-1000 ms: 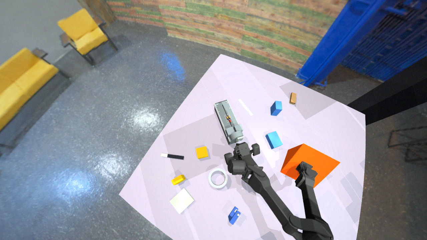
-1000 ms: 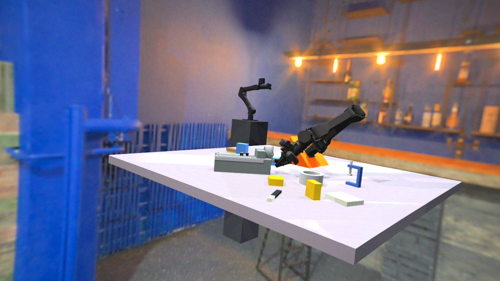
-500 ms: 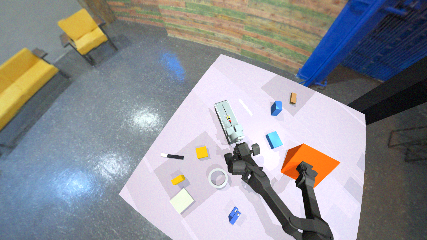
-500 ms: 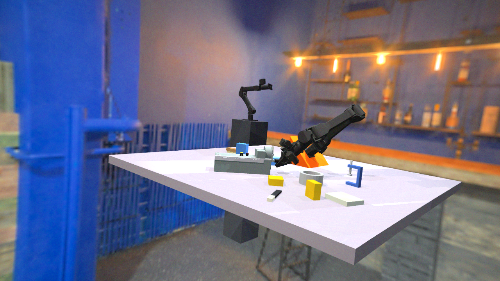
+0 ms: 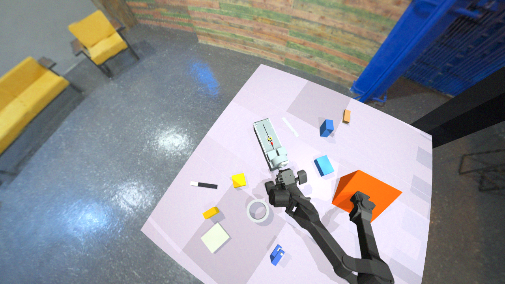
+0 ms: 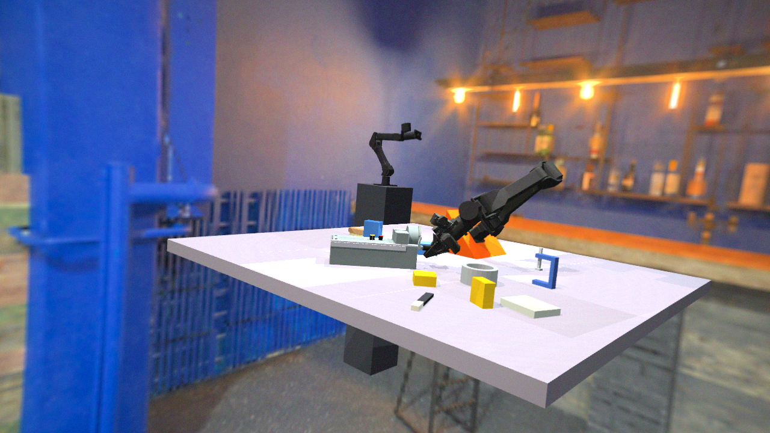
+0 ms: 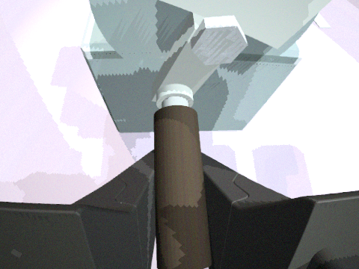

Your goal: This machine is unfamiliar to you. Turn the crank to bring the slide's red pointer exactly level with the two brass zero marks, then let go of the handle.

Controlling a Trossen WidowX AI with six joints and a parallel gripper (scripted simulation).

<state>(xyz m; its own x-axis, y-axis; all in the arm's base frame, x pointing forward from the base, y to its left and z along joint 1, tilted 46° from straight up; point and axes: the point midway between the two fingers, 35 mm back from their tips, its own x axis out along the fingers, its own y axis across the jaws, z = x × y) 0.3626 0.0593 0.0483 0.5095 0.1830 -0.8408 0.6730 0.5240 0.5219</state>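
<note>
My gripper tip is now 1 cm past the brown crank handle, 1 cm to the right of it and 3 cm below it. The rest, counted from my gripper tip: metal strip: 6 cm ahead, 28 cm to the right, 3 cm below; then blue clamp: 15 cm behind, 32 cm to the left, 2 cm above; then red pointer: 10 cm ahead, 10 cm to the right, 5 cm above.
</note>
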